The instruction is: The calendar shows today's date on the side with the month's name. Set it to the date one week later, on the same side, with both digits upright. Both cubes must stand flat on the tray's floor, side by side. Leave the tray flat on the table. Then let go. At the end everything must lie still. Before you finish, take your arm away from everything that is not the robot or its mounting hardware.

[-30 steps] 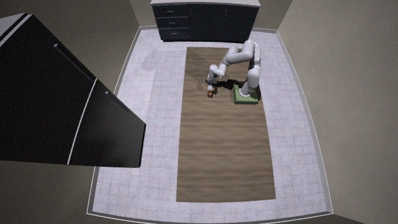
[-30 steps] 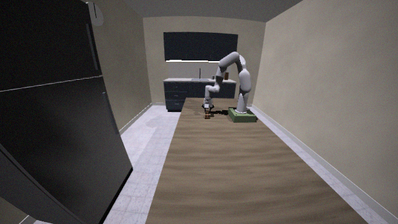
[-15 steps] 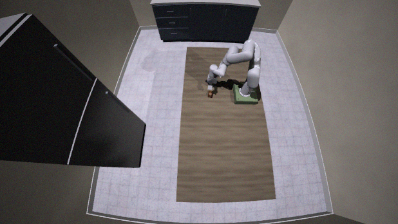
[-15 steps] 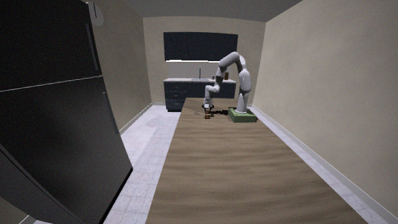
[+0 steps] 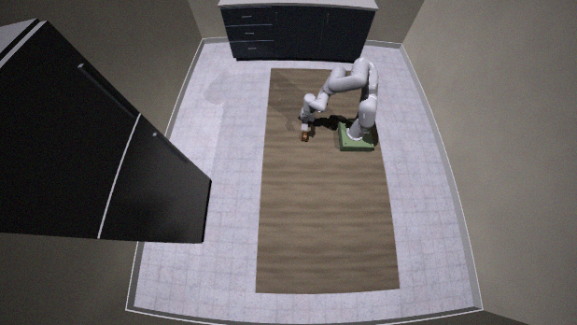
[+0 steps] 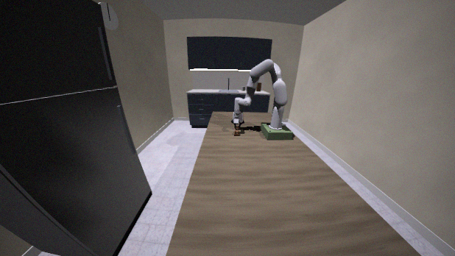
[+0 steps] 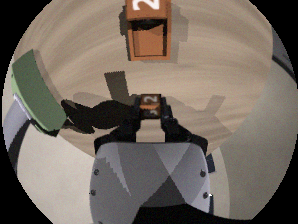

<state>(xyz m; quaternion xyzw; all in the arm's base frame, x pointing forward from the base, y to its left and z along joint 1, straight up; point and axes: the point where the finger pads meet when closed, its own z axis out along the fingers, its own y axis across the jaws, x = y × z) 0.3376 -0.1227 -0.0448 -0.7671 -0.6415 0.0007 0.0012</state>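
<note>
Now: hand 2 cm short of the calendar cube, 12 cm to the right of it and 1 cm above it. The rest, counted from my hand: calendar tray: 2 cm ahead, 10 cm to the left, 2 cm below.
</note>
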